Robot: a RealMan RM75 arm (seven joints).
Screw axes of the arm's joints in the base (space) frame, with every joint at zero. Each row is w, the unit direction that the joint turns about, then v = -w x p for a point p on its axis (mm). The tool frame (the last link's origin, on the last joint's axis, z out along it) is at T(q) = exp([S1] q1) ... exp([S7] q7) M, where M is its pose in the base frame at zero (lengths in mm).
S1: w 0 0 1 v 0 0 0
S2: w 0 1 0 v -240.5 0 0
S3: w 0 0 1 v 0 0 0
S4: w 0 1 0 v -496.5 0 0
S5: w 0 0 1 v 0 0 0
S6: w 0 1 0 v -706.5 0 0
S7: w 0 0 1 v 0 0 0
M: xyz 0 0 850.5 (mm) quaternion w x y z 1 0 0 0
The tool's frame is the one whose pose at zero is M.
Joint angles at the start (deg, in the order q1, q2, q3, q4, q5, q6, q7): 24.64, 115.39, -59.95, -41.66, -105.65, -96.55, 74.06
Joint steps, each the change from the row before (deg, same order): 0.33, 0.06, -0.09, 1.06, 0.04, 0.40, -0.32; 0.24, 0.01, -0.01, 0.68, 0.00, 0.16, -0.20; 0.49, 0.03, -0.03, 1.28, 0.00, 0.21, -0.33; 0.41, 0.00, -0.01, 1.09, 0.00, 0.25, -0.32
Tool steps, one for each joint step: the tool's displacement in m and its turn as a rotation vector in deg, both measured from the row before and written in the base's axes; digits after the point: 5 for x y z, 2 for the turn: 0.00047, 0.00008, -0.00290, -0.21, 0.15, -0.33; 0.00023, 0.00003, -0.00156, -0.18, 0.11, -0.17; 0.00005, -0.00005, -0.00300, -0.45, 0.26, -0.28; 0.00026, 0.00010, -0.00238, -0.29, 0.16, -0.24
